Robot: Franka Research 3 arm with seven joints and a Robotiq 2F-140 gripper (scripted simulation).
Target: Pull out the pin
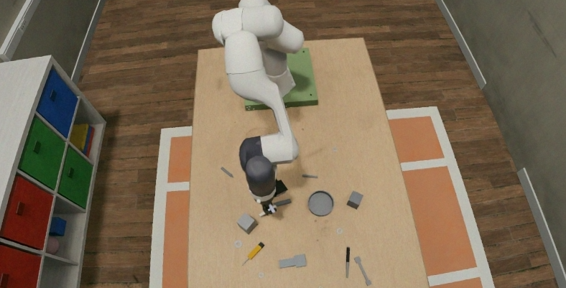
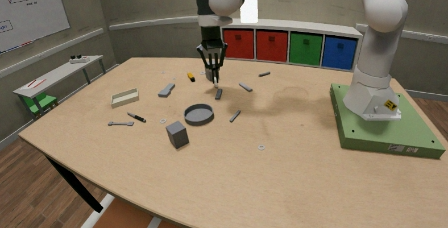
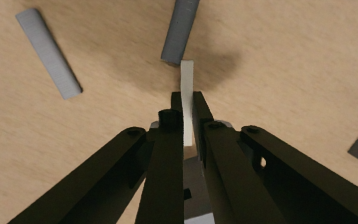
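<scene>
Right now the lighter bar is 130 mm behind my hand, 50 mm below it and 20 mm to the right of it. Also, from my hand: cream pin: 30 mm below; then yellow utility knife: 160 mm ahead, 70 mm to the right, 50 mm below; then round grey dish: 220 mm to the left, 50 mm below, 10 mm behind.
</scene>
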